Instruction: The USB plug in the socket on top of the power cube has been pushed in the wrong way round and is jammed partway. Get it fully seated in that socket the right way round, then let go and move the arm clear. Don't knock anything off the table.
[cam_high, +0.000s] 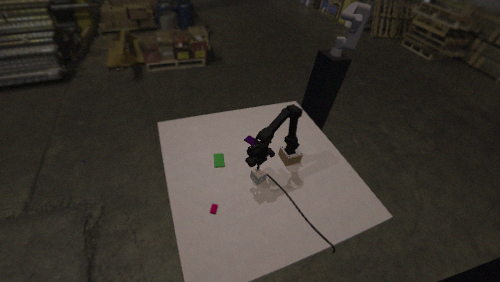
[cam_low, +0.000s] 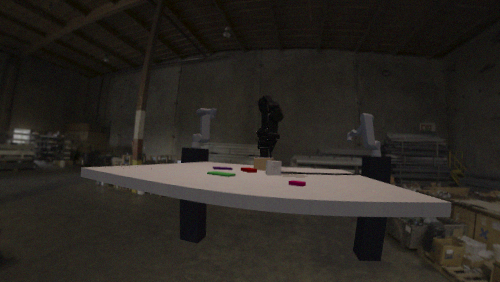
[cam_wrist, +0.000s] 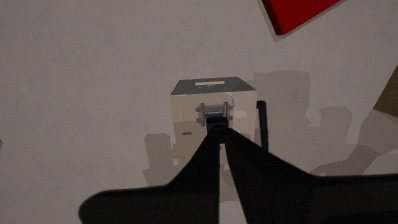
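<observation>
Now: the USB plug 2 cm below my gripper tip. Round my gripper tip: green block 20 cm to the right, 20 cm ahead, 12 cm below; red block 13 cm to the right, 11 cm below, 8 cm behind; socket 5 cm below.
</observation>
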